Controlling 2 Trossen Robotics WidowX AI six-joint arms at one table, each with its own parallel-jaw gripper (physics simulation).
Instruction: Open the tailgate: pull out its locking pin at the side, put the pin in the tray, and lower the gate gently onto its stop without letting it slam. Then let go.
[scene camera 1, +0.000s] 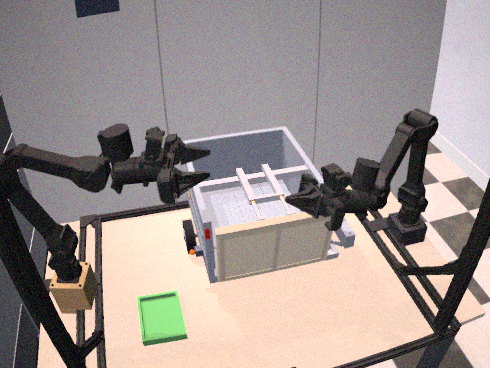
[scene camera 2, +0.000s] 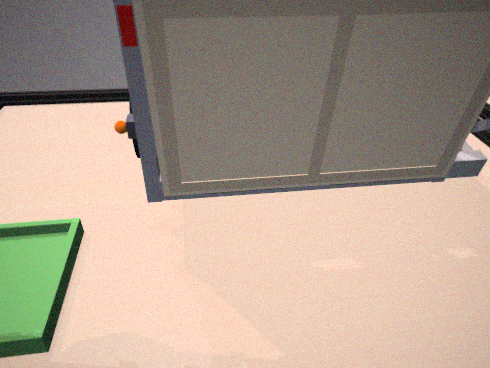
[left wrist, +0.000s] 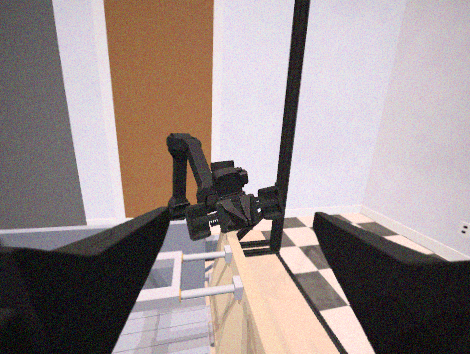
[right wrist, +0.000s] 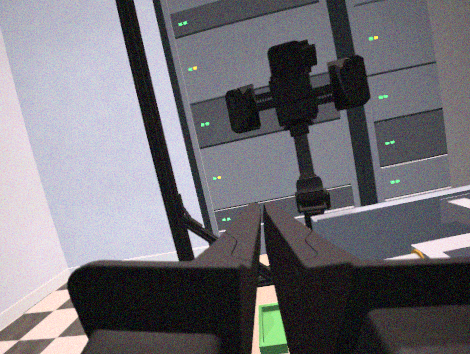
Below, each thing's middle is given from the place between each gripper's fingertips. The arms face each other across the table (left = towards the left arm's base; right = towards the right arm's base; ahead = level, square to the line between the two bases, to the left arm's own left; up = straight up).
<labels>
I see my left gripper 29 cm above the grey truck bed (scene camera 1: 262, 165), 20 cm short of it and 14 cm to the left of it.
My right hand is 26 cm short of the grey truck bed, 1 cm to the right of it and 21 cm above it.
</labels>
